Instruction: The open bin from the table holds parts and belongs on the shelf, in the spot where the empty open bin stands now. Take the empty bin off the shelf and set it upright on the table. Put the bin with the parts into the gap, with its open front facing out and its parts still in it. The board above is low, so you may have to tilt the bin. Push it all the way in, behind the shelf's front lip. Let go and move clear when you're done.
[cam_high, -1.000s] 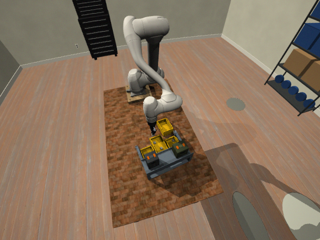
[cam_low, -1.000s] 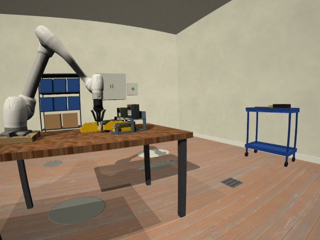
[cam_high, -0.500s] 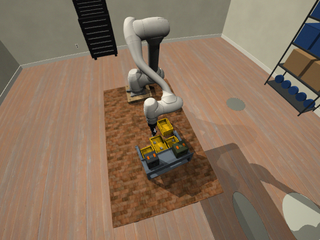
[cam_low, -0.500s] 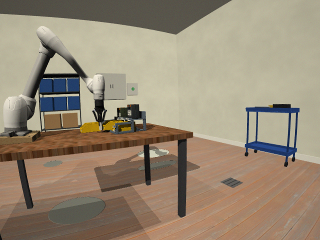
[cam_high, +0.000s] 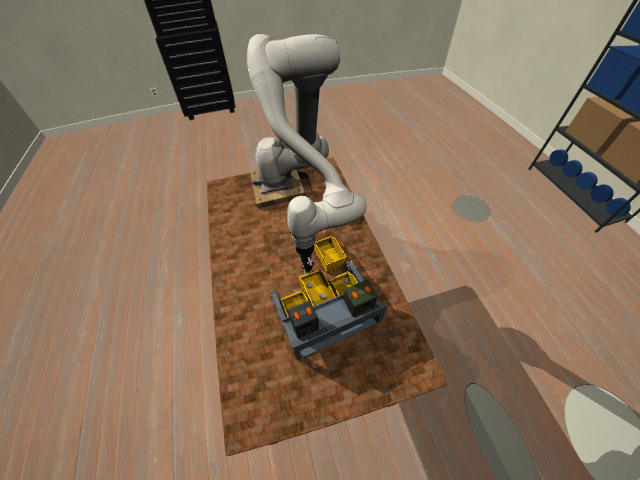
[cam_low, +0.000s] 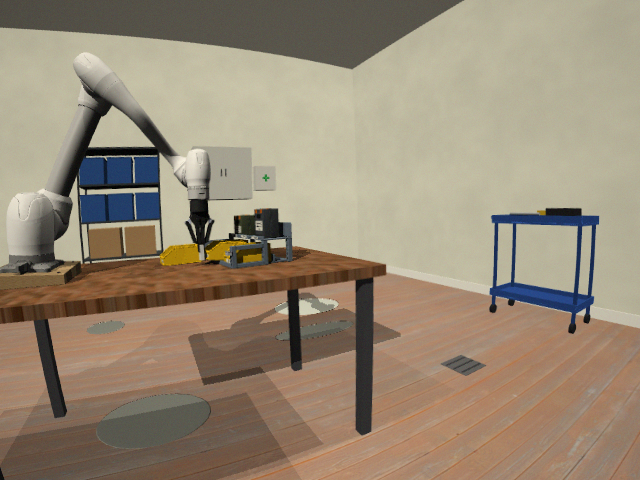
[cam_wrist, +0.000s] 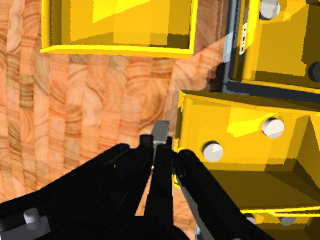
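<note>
Now: hand 6 cm short of the shelf lip, 2 cm to the right of it and 4 cm above it. Also, from my hand: dark box (27 cm ahead, 6 cm to the right, 11 cm above); board (26 cm ahead, 6 cm to the left, 5 cm above); green box (23 cm ahead, 17 cm to the left, 10 cm above).
</note>
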